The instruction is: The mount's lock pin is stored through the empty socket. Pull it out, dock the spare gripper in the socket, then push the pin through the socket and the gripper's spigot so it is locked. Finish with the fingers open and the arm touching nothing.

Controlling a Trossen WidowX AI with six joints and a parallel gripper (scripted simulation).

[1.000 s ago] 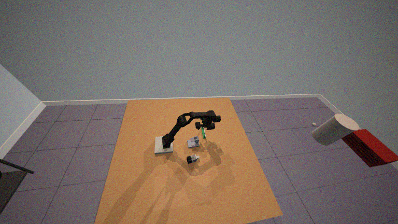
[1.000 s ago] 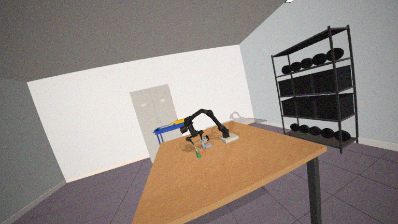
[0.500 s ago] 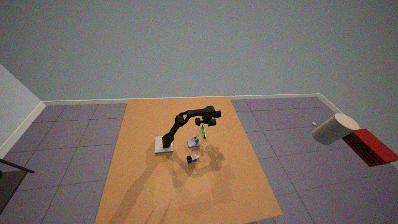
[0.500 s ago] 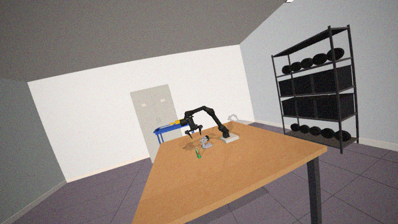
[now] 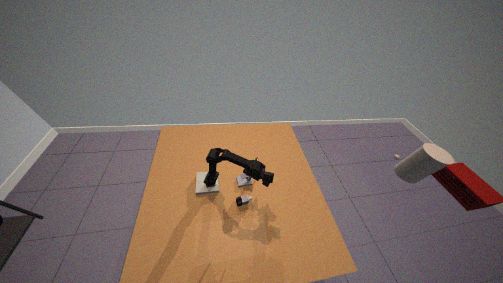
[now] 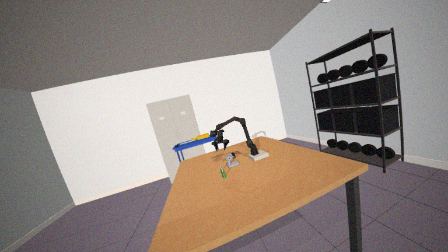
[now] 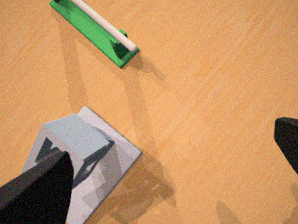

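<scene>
The spare gripper is 13 cm below my gripper tip, 11 cm behind it and 9 cm to the right of it. Round my gripper tip: grey mount: 11 cm below, 6 cm to the left, 6 cm behind; then green strip: 16 cm to the left, 14 cm below, 7 cm ahead.
</scene>
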